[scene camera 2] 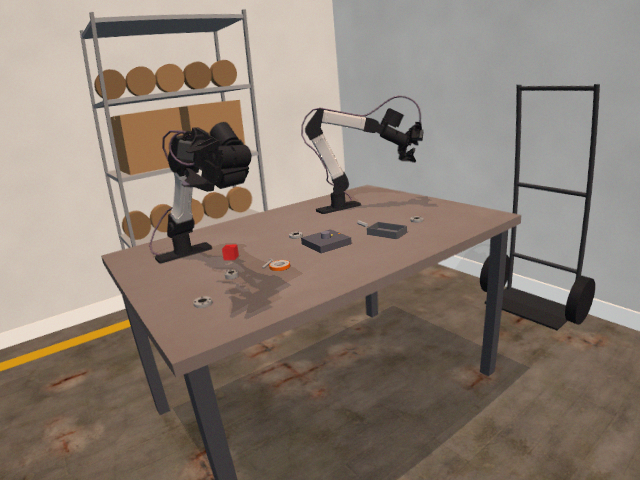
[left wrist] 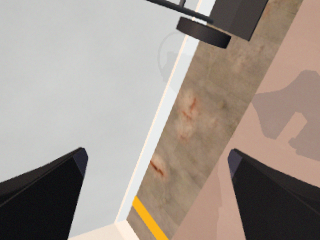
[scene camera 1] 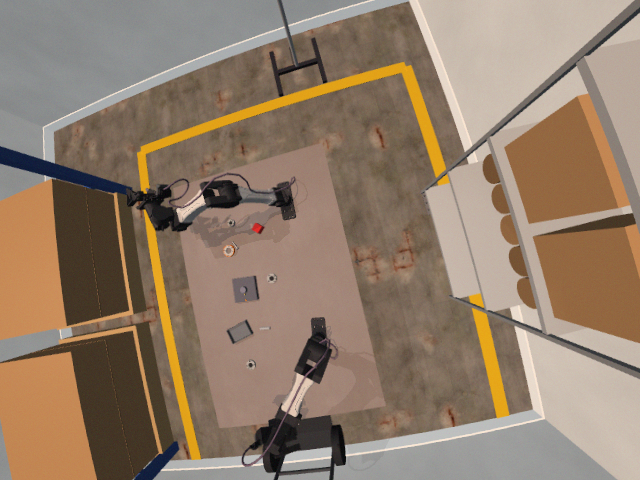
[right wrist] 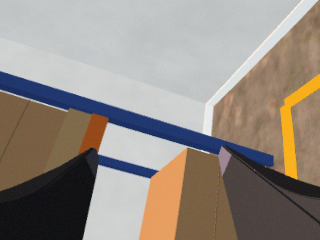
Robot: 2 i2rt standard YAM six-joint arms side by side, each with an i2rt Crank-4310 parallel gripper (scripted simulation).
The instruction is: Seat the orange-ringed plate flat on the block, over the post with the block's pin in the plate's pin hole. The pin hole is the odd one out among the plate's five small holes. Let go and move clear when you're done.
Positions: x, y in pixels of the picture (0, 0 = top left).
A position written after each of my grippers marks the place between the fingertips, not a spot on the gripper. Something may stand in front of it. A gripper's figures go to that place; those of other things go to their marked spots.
Scene:
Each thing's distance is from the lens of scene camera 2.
my right gripper (scene camera 2: 184, 168): 0.96 m
dark block (scene camera 2: 328, 240): 1.43 m

